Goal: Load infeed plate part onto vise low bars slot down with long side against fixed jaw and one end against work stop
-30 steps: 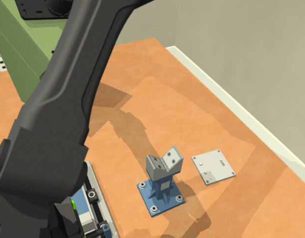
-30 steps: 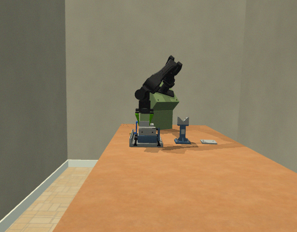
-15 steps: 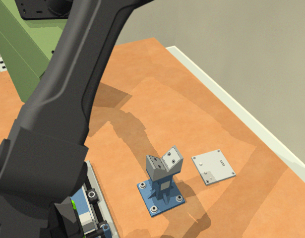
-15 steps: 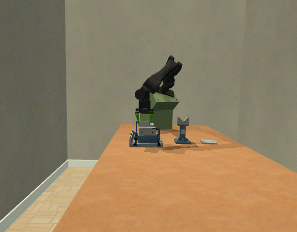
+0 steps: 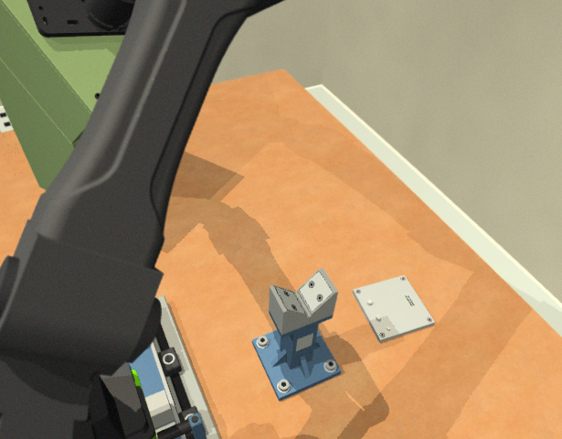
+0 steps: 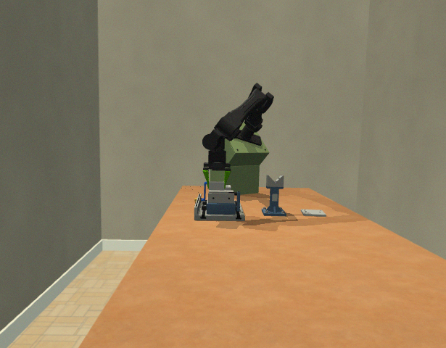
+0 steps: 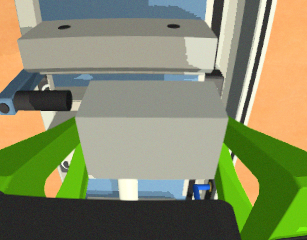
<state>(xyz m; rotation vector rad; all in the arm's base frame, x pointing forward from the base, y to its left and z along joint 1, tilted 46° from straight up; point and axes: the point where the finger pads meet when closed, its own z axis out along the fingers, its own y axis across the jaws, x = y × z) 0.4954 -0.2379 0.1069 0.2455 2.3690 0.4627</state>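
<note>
The grey part is right at my hand. The rest, counted from my hand: fixed jaw 40 mm below, 30 mm ahead, 20 mm to the left; moving jaw 40 mm below, 30 mm behind, 20 mm to the left; work stop 70 mm to the left, 30 mm below.
</note>
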